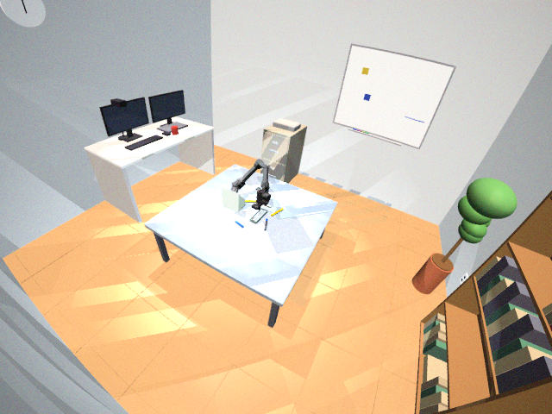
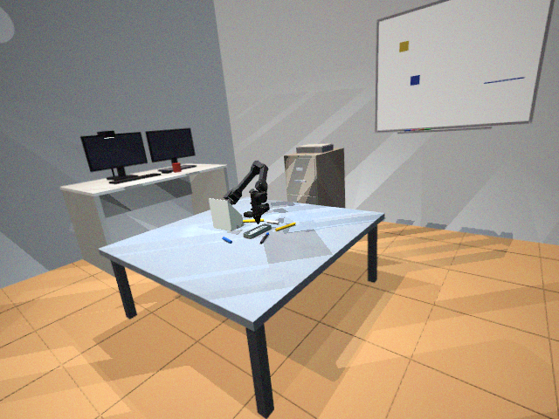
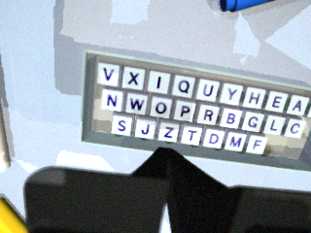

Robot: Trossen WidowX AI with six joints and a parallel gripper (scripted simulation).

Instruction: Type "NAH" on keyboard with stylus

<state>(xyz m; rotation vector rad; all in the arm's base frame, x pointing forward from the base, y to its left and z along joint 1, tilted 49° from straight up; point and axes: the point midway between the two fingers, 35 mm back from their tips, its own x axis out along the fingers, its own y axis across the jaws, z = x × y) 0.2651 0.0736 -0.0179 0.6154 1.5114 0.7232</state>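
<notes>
Right now my gripper tip is 40 mm to the right of the N key, 30 mm above it and 20 mm short of it. Round my gripper tip: dark pen 120 mm ahead, 60 mm to the right, 40 mm below; then yellow pencil 130 mm ahead, 110 mm to the left, 30 mm below; then white cylinder 140 mm to the left, 30 mm below, 10 mm behind.
</notes>
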